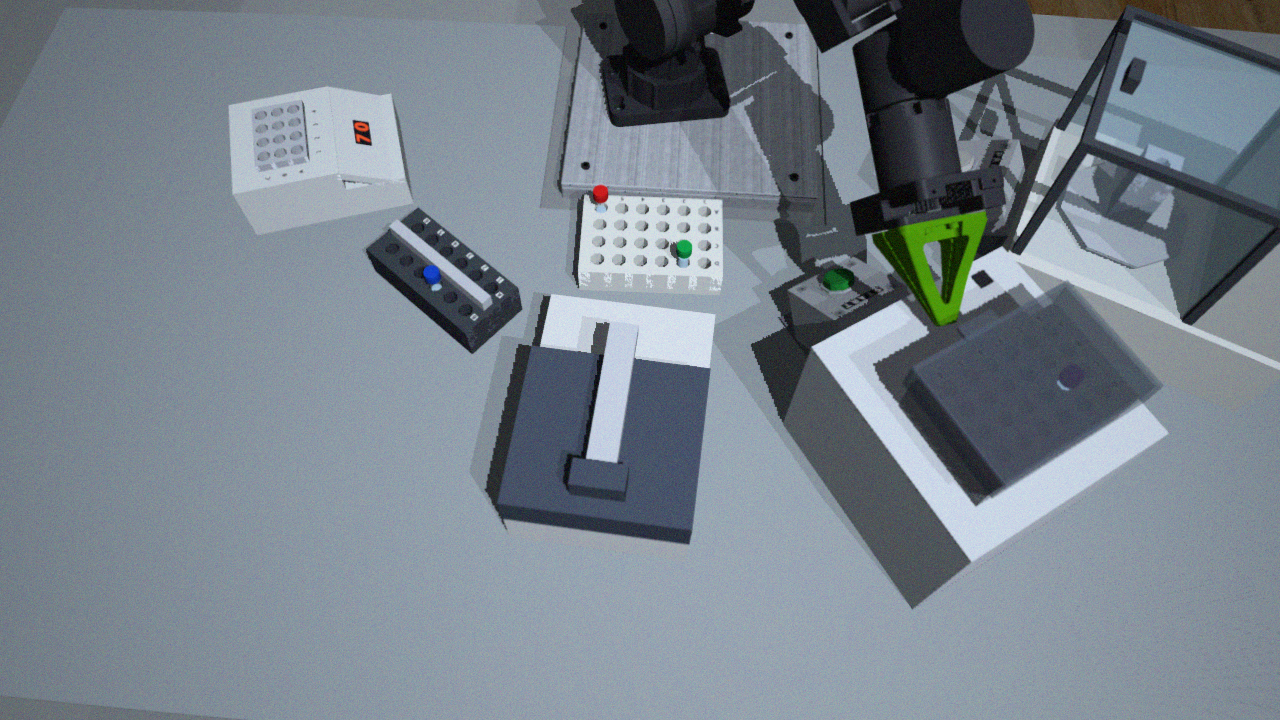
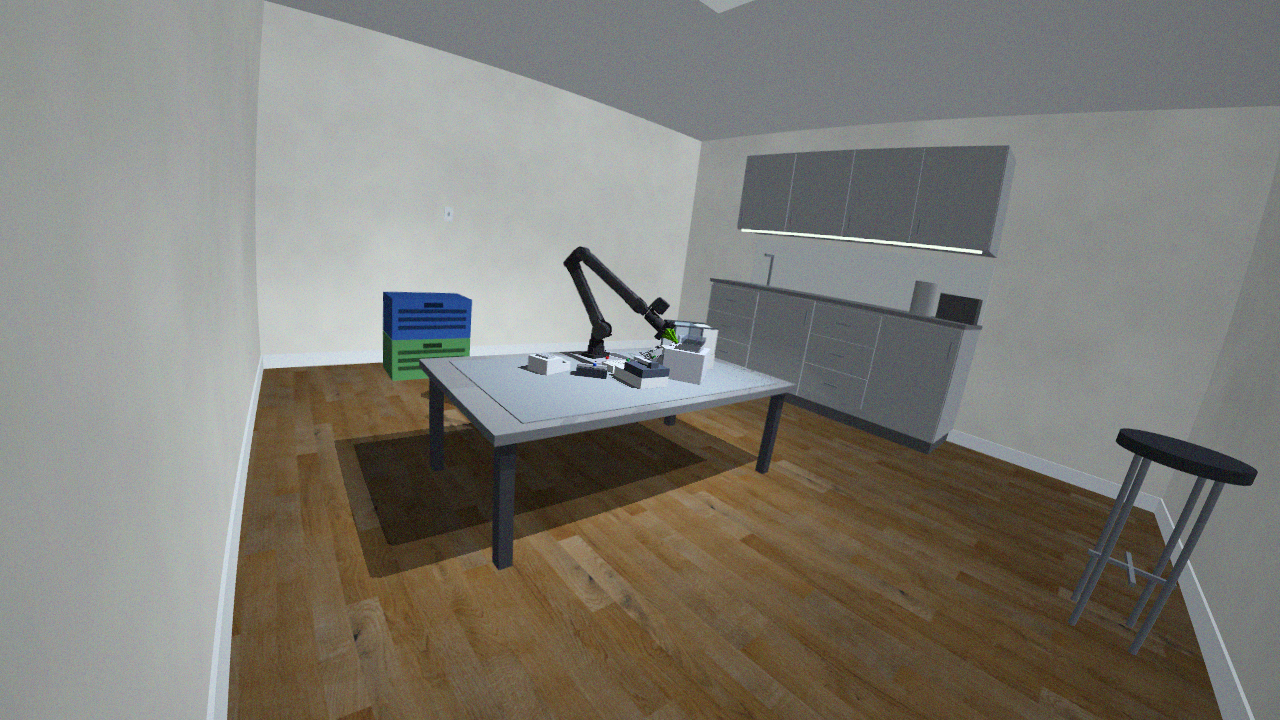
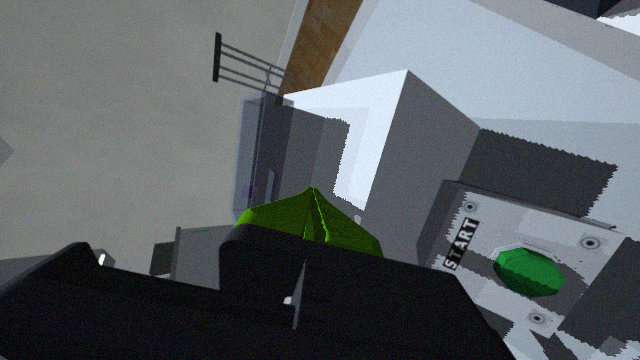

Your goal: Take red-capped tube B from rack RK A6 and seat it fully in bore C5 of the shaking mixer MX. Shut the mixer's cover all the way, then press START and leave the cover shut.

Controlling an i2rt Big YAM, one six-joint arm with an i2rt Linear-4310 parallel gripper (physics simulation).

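A red-capped tube stands upright in a corner hole of the white rack. The shaking mixer is the white box at right. Its tinted see-through cover lies over the dark block; I cannot tell whether it is fully down. Under it a dark purple-looking cap shows. The green START button sits on a small panel beside the mixer. My green gripper is shut and empty, its tips near the cover's tab at the mixer's button-side edge.
A green-capped tube stands in the same rack. A dark-lidded box stands left of the mixer. A black rack with a blue-capped tube and a white block heater are farther left. A glass-sided enclosure stands behind the mixer.
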